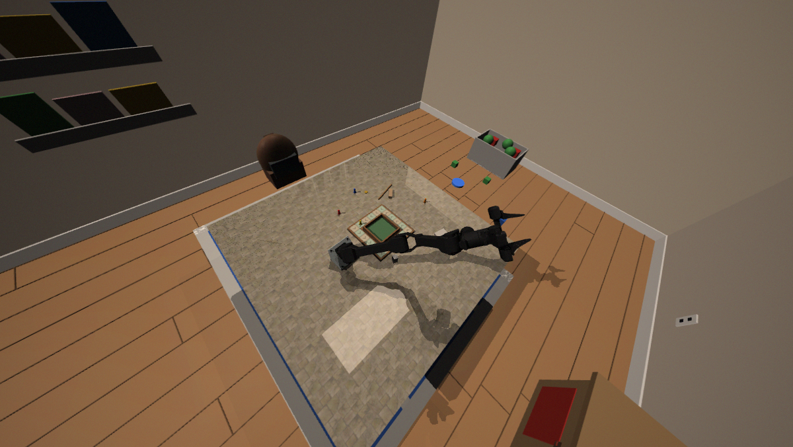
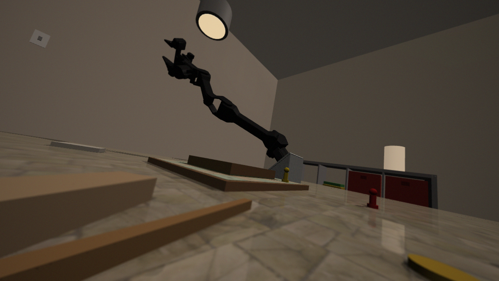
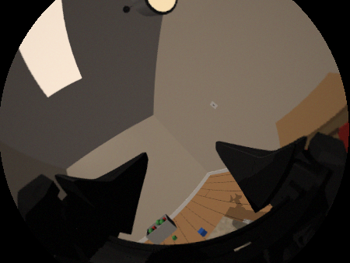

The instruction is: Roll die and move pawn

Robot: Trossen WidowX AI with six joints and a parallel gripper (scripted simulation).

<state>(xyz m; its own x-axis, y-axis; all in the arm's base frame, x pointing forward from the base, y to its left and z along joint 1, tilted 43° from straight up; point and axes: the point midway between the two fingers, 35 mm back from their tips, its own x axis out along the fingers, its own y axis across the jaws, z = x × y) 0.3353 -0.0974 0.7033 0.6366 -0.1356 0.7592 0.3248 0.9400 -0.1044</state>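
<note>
The white die is 520 mm below my gripper tip, 370 mm to the left of it and 170 mm behind it. Also, from my gripper tip: green dice tray 560 mm to the left, 530 mm below, 90 mm behind; then yellow pawn 670 mm to the left, 510 mm below, 150 mm behind; then small white block 530 mm below, 270 mm to the left, 160 mm ahead.
</note>
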